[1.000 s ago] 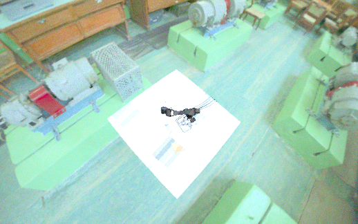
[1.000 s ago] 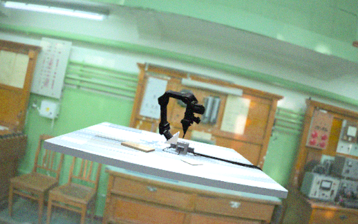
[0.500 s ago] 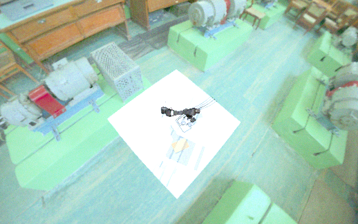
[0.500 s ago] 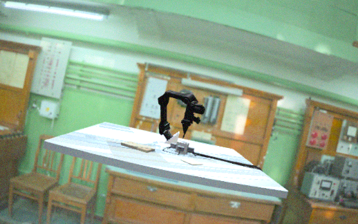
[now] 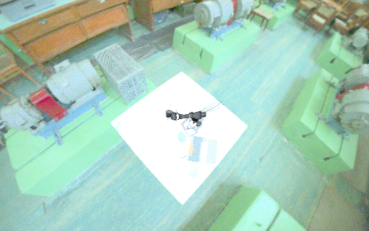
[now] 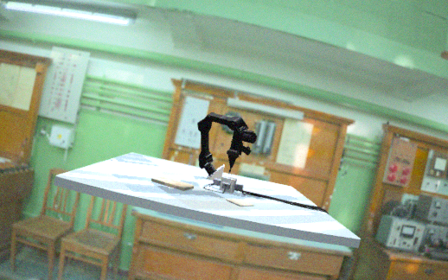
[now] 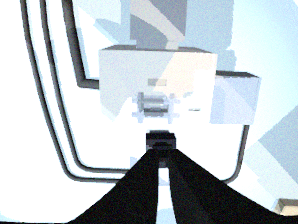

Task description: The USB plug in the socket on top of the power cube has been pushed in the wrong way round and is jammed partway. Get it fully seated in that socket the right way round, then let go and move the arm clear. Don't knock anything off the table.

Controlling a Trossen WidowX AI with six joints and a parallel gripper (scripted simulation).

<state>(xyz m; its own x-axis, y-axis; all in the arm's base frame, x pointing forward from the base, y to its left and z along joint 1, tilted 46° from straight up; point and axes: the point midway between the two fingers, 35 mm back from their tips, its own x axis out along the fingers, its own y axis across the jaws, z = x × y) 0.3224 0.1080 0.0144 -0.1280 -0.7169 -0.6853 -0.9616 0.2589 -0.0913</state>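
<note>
My gripper tip is now 20 mm above the dark USB plug. From my gripper tip the other things lie so: USB socket 60 mm below.
</note>
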